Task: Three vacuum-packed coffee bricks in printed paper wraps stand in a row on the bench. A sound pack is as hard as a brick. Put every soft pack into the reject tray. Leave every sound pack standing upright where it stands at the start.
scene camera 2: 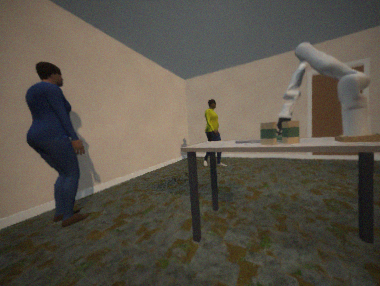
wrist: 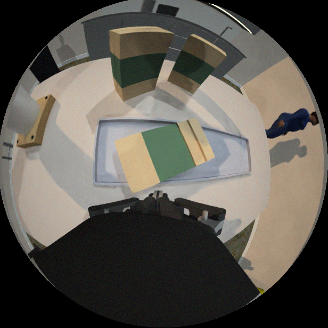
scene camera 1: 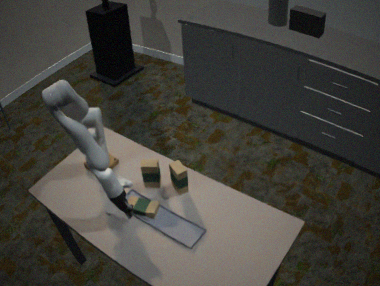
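Seen in the pictures: gripper, fingertip midpoint: [scene camera 1: 130, 216]; arm's base, link origin: [scene camera 2: 355, 135].
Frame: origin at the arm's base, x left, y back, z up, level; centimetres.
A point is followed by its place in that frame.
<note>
One coffee pack [scene camera 1: 143, 206] {x -7.8, y -37.8, z 0.3 cm} [wrist: 167, 152], cream with a green band, lies flat and slantwise over the reject tray [scene camera 1: 184, 230] {x -5.3, y -58.5, z -3.0 cm} [wrist: 248, 156]; in the wrist view its near left corner reaches past the tray's near wall. Two packs stand upright behind the tray: one nearer the robot base [scene camera 1: 151, 173] [scene camera 2: 290, 132] [wrist: 139, 65], the other [scene camera 1: 179, 176] {x 9.6, y -44.7, z 9.2 cm} [scene camera 2: 268, 133] {x 15.1, y -41.4, z 3.9 cm} [wrist: 196, 65] farther from it. My gripper [scene camera 1: 131, 215] {x -14.8, y -35.8, z -1.9 cm} [wrist: 158, 195] is shut and empty, low beside the lying pack's near side. Whether the fingertips touch it I cannot tell.
The robot's wooden base plate [scene camera 1: 110, 162] {x 2.4, y -4.7, z -0.3 cm} [wrist: 43, 122] is at the bench's left end. The bench [scene camera 1: 265, 220] {x 19.1, y -83.9, z -3.4 cm} has its back edge behind the upright packs. Two people, one in blue [scene camera 2: 52, 120] and one in yellow [scene camera 2: 212, 122], stand away from the bench.
</note>
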